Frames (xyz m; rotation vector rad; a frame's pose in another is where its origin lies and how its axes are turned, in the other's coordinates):
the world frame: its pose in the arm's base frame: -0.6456 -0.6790 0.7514 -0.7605 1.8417 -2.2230
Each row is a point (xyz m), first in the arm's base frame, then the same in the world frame.
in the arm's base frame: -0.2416 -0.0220 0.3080
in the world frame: -0.7530 0.1912 -0.4335
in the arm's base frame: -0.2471 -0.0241 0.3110
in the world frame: -0.7465 0.1899 -0.4339
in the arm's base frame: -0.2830 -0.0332 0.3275
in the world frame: -0.7072 0.1833 -0.4411
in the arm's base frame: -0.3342 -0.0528 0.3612
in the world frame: -0.6453 0.1658 -0.4443
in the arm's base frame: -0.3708 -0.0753 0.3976
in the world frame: -0.5940 0.1435 -0.4378
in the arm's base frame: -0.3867 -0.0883 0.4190
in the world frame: -0.5688 0.1293 -0.4315
